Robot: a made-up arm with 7 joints.
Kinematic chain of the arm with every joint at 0, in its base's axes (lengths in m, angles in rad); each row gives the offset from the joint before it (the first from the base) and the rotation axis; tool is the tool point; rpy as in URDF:
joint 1: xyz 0 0 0.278 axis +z
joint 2: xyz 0 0 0 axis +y
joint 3: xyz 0 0 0.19 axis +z
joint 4: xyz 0.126 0 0 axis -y
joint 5: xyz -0.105 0 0.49 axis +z
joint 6: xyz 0 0 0 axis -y
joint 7: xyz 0.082 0 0 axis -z
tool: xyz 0 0 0 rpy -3.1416 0 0
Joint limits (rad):
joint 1: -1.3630..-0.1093
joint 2: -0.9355..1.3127
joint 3: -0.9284..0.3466
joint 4: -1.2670..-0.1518
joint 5: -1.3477..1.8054
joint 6: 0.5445..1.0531
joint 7: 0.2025..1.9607
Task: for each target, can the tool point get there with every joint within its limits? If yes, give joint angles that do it. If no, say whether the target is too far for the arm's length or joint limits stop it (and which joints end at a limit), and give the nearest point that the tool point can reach.
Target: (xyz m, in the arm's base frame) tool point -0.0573 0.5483 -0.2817
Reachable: no: joint limits stop it (at a limit: joint 1, joint 2, joint 3, joint 4, joint 6) | nearest point 0.5459 0.1813 -0.1779 | short by 0.714 m
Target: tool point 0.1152 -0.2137 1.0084
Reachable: yes | joints -0.8485 -0.1537 -0.2398 -0.5104 0.4659 0.6750 1.2306
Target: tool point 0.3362 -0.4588 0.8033
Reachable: yes | joints -1.0531 0.1306 0.1535 -0.8255 -0.1829 0.7545 0.5781
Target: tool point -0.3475 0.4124 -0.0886
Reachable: no: joint limits stop it (at a limit: joint 2, joint 3, joint 4, joint 5, joint 6) | nearest point -0.3825 0.4540 0.7240 | short by 0.814 m
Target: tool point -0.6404 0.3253 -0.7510
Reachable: no: too far | nearest point -0.2234 -0.5624 -0.1332 | short by 1.159 m
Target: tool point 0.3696 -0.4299 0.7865
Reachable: yes | joints -0.5959 0.0533 -0.2032 -0.9664 -0.6430 0.6048 0.9823
